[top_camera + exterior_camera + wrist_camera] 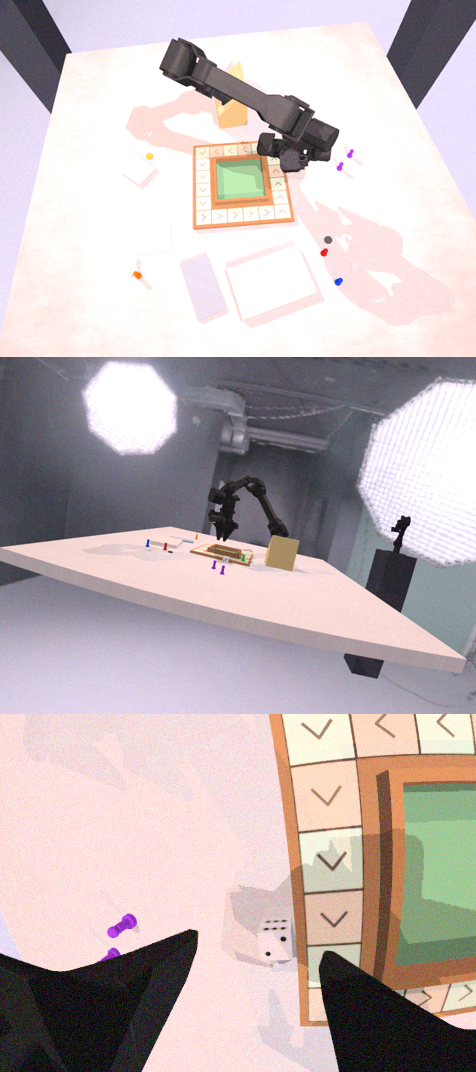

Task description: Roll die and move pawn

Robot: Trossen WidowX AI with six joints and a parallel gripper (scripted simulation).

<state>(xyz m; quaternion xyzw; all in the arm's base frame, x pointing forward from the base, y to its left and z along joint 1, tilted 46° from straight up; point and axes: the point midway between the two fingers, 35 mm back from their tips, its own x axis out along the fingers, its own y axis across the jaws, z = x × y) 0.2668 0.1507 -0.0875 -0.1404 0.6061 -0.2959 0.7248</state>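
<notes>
Right now my gripper tip is 40 mm past the white die and 80 mm above it. Round my gripper tip: dice tray 160 mm to the right, 80 mm below; dark disc 200 mm ahead, 70 mm to the left, 90 mm below; green pawn 110 mm behind, 50 mm to the right, 60 mm below.
</notes>
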